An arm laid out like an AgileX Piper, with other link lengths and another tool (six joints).
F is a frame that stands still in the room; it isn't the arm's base.
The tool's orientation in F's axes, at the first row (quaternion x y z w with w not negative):
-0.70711 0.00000 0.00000 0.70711
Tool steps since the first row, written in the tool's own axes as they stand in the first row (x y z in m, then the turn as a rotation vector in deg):
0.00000 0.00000 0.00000 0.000 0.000 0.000
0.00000 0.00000 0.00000 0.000 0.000 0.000
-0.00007 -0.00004 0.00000 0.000 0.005 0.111
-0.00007 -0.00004 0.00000 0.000 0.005 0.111
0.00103 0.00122 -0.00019 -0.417 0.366 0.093
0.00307 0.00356 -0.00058 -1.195 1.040 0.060
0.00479 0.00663 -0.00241 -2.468 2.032 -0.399
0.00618 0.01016 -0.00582 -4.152 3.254 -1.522
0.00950 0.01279 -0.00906 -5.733 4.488 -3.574
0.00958 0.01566 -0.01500 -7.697 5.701 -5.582
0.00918 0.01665 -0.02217 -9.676 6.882 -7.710
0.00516 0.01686 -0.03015 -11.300 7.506 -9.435
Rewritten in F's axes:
0.00000 0.00000 0.00000 0.000 0.000 0.000
0.00000 0.00000 0.00000 0.000 0.000 0.000
-0.00007 0.00000 0.00004 0.000 0.111 -0.005
-0.00007 0.00000 0.00004 0.000 0.111 -0.005
0.00103 -0.00019 -0.00122 -0.417 0.093 -0.366
0.00307 -0.00058 -0.00356 -1.195 0.060 -1.040
0.00479 -0.00241 -0.00663 -2.468 -0.399 -2.032
0.00618 -0.00582 -0.01016 -4.152 -1.522 -3.254
0.00950 -0.00906 -0.01279 -5.733 -3.574 -4.488
0.00958 -0.01500 -0.01566 -7.697 -5.582 -5.701
0.00918 -0.02217 -0.01665 -9.676 -7.710 -6.882
0.00516 -0.03015 -0.01686 -11.300 -9.435 -7.506

